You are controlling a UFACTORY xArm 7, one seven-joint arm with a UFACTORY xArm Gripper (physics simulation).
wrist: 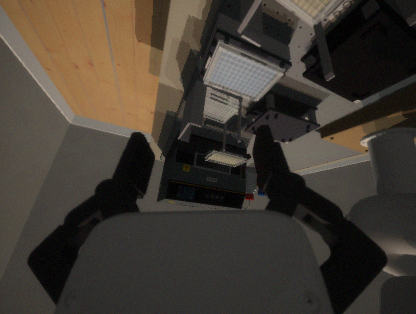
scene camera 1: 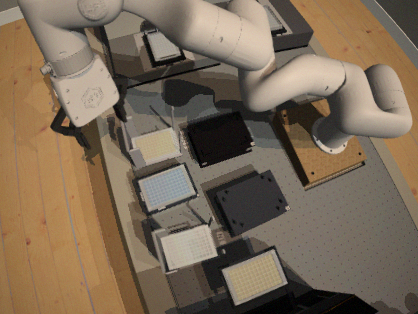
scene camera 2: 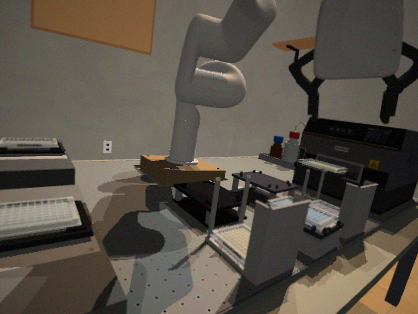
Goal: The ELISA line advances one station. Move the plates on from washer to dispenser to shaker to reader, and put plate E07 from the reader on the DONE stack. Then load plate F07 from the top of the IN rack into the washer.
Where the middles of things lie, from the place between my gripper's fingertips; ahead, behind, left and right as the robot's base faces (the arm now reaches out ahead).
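The bluish plate (scene camera 1: 167, 187) is 20 cm below my hand. Besides that, the plate sits 9 cm behind my hand and 9 cm to the left of it.
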